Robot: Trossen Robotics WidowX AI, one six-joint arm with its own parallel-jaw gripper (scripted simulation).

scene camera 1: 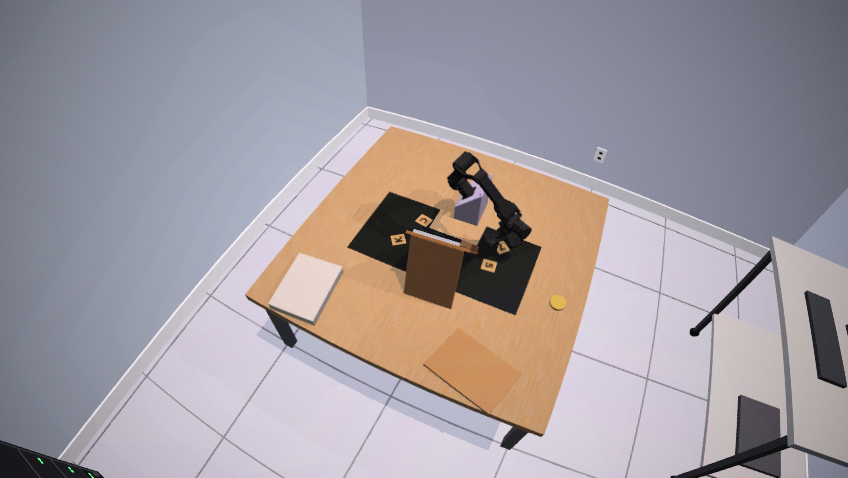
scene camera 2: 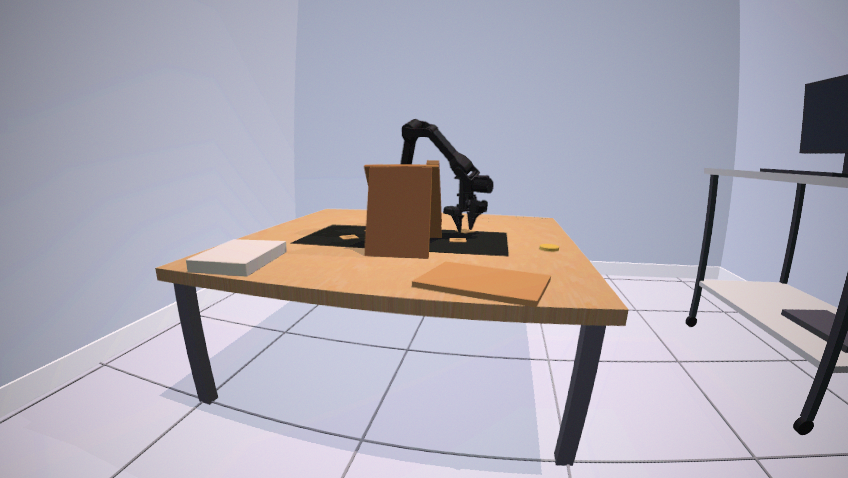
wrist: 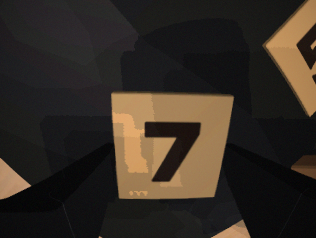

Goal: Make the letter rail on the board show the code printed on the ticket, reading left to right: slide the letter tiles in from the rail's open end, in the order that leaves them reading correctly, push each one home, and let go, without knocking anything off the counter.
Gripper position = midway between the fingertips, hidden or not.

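Observation:
My gripper (scene camera 2: 465,231) is visible, in the wrist view too (wrist: 170,151). A white slab (scene camera 1: 303,293) appears again in scene camera 2 (scene camera 2: 237,257), as does a thin panel (scene camera 1: 479,375), there at (scene camera 2: 515,287). The slab is out of frame in the wrist view, and the panel is out of frame in the wrist view as well. Also visible: a brown board (scene camera 2: 404,211).

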